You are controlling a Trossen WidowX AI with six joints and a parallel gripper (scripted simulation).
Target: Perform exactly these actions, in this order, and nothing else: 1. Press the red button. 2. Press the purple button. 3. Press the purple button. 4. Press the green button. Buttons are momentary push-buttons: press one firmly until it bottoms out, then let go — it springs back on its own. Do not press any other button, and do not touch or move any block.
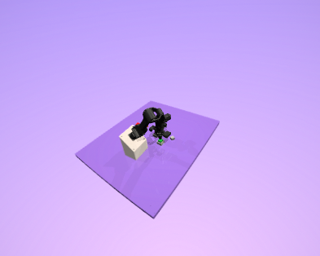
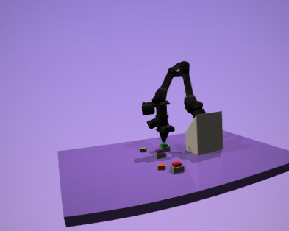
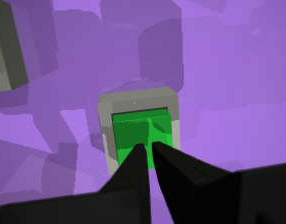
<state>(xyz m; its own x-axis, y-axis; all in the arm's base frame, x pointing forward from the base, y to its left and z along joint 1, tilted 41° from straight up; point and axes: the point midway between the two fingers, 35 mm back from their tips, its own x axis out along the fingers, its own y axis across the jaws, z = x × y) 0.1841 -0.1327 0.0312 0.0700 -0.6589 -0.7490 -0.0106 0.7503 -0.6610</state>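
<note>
The purple button lies 60 mm ahead of my gripper tip, 90 mm to the left of it and 20 mm below it. The rest, counted from my gripper tip: green button: 20 mm below; small grey block: 100 mm ahead, 50 mm to the right, 40 mm below; orange block: 110 mm ahead, 270 mm to the left, 40 mm below.
</note>
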